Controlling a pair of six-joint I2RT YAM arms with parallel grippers.
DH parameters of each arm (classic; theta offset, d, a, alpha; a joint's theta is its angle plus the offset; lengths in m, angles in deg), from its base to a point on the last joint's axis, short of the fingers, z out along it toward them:
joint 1: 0 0.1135 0.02 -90
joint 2: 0 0 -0.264 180
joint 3: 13.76 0 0.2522 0
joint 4: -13.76 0 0.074 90
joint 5: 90 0 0 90
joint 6: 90 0.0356 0 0
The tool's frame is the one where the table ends.
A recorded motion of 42 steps. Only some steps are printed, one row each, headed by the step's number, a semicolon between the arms.
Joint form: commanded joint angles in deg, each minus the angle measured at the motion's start. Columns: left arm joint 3, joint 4, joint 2, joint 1, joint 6, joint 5; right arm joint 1, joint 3, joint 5, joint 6, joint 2, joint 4.
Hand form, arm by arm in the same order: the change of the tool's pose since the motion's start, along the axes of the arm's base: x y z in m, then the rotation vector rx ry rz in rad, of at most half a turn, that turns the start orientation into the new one. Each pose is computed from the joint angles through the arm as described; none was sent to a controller.
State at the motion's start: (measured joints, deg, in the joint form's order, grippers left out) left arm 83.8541 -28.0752 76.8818 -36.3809 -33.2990 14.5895; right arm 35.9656 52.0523 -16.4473 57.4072 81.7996 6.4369
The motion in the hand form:
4: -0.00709 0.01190 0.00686 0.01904 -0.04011 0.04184; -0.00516 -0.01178 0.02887 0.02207 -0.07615 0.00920
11: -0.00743 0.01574 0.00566 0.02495 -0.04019 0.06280; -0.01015 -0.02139 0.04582 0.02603 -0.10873 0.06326
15: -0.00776 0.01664 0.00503 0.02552 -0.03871 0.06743; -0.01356 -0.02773 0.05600 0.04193 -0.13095 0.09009
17: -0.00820 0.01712 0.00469 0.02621 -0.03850 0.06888; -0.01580 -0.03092 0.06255 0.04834 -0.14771 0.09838
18: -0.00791 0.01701 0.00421 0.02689 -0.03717 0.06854; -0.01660 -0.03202 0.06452 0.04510 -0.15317 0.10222
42: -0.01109 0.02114 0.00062 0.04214 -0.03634 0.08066; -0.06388 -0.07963 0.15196 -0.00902 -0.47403 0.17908
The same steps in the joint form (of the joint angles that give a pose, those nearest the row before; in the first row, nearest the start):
4: -0.36 -1.14 -2.35 0.81 1.57 -2.28; -1.32 1.73 -1.17 -2.16 -4.32 -2.39
11: -0.97 -1.28 -2.93 1.31 1.57 -3.03; -2.71 3.23 -5.08 -4.69 -7.01 -5.78
15: -1.24 -1.28 -3.13 1.40 1.48 -3.18; -3.63 3.81 -7.46 -5.49 -8.70 -6.83
17: -1.41 -1.29 -3.28 1.42 1.48 -3.25; -4.01 4.30 -8.22 -5.96 -9.67 -7.47
18: -1.46 -1.28 -3.24 1.44 1.48 -3.21; -4.14 4.54 -8.43 -6.41 -9.97 -8.02
42: -2.82 -1.69 -4.37 1.68 1.94 -3.89; -8.89 14.38 -14.30 -20.92 -22.27 -21.87

